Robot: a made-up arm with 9 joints. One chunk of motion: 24 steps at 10 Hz.
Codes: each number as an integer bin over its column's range. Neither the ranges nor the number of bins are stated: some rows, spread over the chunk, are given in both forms.
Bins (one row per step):
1: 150 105 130 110 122 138
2: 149 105 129 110 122 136
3: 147 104 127 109 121 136
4: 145 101 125 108 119 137
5: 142 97 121 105 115 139
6: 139 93 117 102 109 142
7: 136 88 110 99 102 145
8: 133 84 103 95 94 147
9: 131 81 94 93 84 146
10: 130 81 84 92 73 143
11: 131 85 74 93 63 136
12: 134 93 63 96 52 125
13: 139 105 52 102 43 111
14: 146 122 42 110 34 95
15: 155 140 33 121 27 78
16: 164 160 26 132 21 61
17: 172 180 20 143 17 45
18: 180 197 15 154 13 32
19: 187 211 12 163 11 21
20: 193 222 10 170 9 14
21: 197 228 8 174 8 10
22: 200 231 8 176 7 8
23: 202 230 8 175 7 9
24: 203 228 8 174 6 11
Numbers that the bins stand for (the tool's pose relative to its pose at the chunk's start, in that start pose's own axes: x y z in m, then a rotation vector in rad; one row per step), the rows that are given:
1: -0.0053 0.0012 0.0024 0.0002 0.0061 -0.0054
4: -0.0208 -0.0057 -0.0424 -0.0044 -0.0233 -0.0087
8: -0.0580 -0.0351 -0.2391 -0.0339 -0.2684 0.0242
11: -0.0642 -0.0333 -0.4984 -0.0385 -0.5724 -0.0120
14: -0.0177 0.0305 -0.7845 0.0002 -0.8567 -0.1471
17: 0.0629 0.1306 -0.9812 0.0753 -1.0233 -0.3118
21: 0.1403 0.2134 -1.0885 0.1458 -1.1116 -0.4271
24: 0.1589 0.2134 -1.0885 0.1458 -1.1312 -0.4238
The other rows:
2: -0.0084 0.0012 -0.0066 0.0002 0.0061 -0.0120
3: -0.0146 -0.0005 -0.0245 -0.0021 -0.0037 -0.0120
5: -0.0301 -0.0126 -0.0781 -0.0112 -0.0625 -0.0021
6: -0.0394 -0.0195 -0.1139 -0.0180 -0.1214 0.0078
7: -0.0487 -0.0282 -0.1765 -0.0248 -0.1900 0.0176
9: -0.0642 -0.0402 -0.3195 -0.0385 -0.3665 0.0209
10: -0.0673 -0.0402 -0.4089 -0.0407 -0.4743 0.0111
12: -0.0549 -0.0195 -0.5967 -0.0316 -0.6802 -0.0482
13: -0.0394 0.0012 -0.6951 -0.0180 -0.7684 -0.0944
15: 0.0102 0.0616 -0.8649 0.0252 -0.9253 -0.2031
16: 0.0381 0.0961 -0.9275 0.0502 -0.9841 -0.2591
18: 0.0876 0.1599 -1.0259 0.1003 -1.0625 -0.3546
19: 0.1093 0.1841 -1.0527 0.1207 -1.0822 -0.3908
20: 0.1279 0.2031 -1.0706 0.1367 -1.1018 -0.4139
22: 0.1496 0.2186 -1.0885 0.1503 -1.1214 -0.4336
23: 0.1558 0.2169 -1.0885 0.1480 -1.1214 -0.4304

